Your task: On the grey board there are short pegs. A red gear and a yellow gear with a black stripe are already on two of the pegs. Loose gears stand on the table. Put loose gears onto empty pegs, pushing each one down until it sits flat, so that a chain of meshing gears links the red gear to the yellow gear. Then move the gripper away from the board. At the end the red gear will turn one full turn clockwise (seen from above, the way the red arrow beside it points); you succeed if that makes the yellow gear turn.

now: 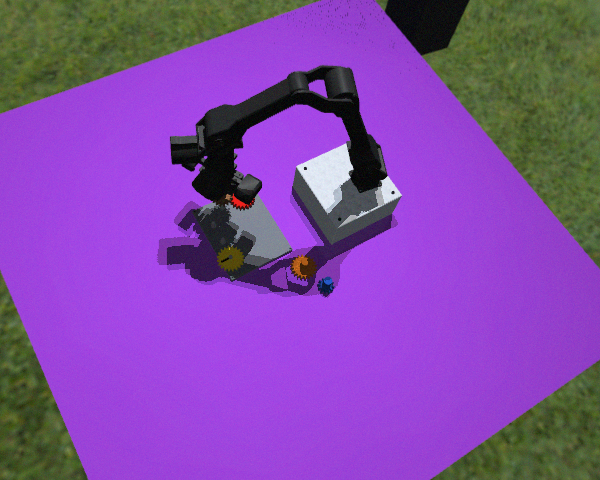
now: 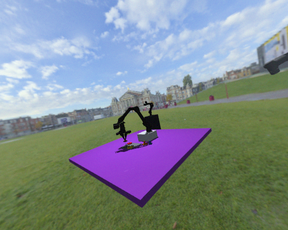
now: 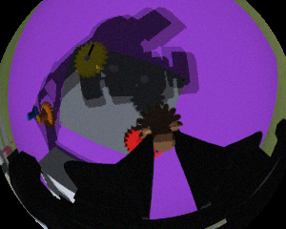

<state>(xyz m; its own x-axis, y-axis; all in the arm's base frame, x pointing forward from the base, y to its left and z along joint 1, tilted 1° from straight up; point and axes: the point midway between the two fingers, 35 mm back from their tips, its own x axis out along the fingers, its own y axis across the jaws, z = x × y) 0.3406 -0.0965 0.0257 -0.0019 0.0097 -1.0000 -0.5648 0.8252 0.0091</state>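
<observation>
Now: gripper tip 70 mm above the red gear, 50 mm past it and 10 mm to the left of it. Round my gripper tip: brown gear 10 mm below; yellow gear 140 mm to the left, 70 mm below, 30 mm ahead; orange gear 220 mm to the left, 120 mm behind, 70 mm below.
</observation>
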